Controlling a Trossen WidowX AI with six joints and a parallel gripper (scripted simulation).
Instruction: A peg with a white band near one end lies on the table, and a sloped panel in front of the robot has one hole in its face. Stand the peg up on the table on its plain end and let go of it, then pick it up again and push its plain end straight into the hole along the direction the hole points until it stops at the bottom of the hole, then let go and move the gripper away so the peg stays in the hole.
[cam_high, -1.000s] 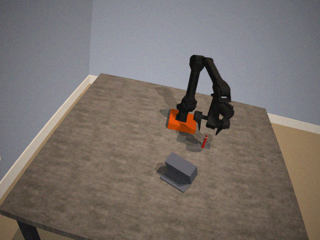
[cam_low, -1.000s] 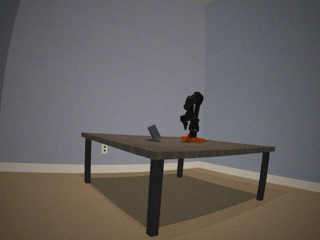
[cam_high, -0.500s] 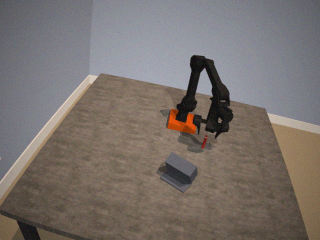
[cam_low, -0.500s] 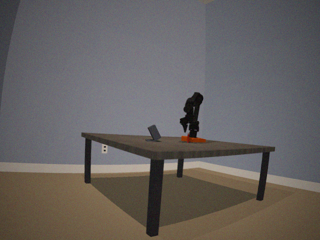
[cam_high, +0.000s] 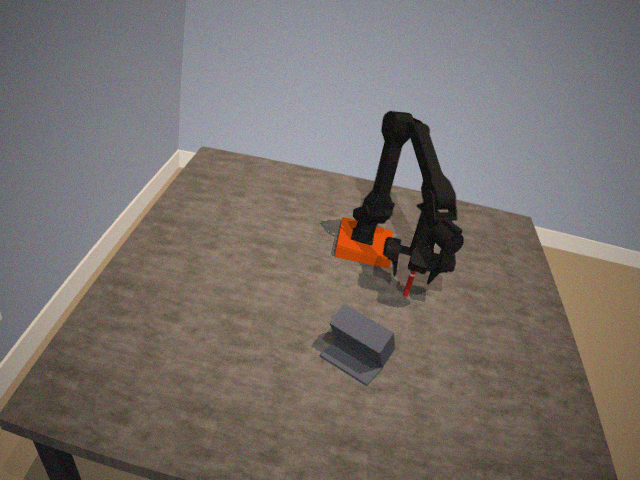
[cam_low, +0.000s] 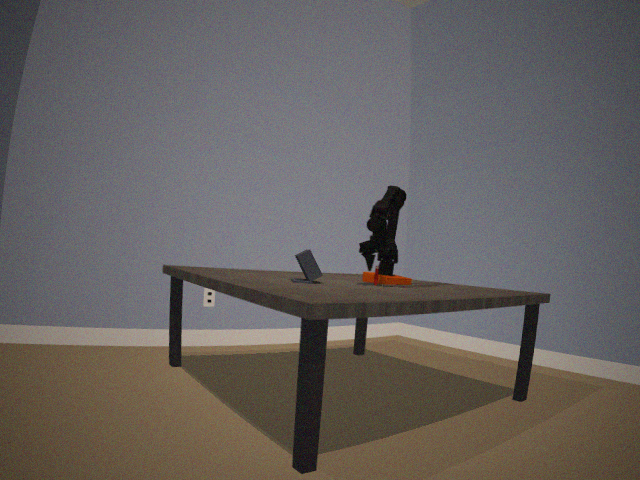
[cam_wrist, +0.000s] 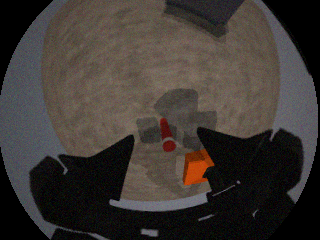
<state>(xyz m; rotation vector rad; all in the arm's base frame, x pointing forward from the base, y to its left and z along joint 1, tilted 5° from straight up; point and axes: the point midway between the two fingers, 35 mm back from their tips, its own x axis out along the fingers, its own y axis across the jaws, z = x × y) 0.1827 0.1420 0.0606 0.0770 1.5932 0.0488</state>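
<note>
My gripper tip is right at the red peg. Also, from my gripper tip: grey sloped panel 260 mm ahead, 110 mm to the right, 10 mm above; flat grey foot plate 280 mm ahead, 120 mm to the right, 50 mm below.
</note>
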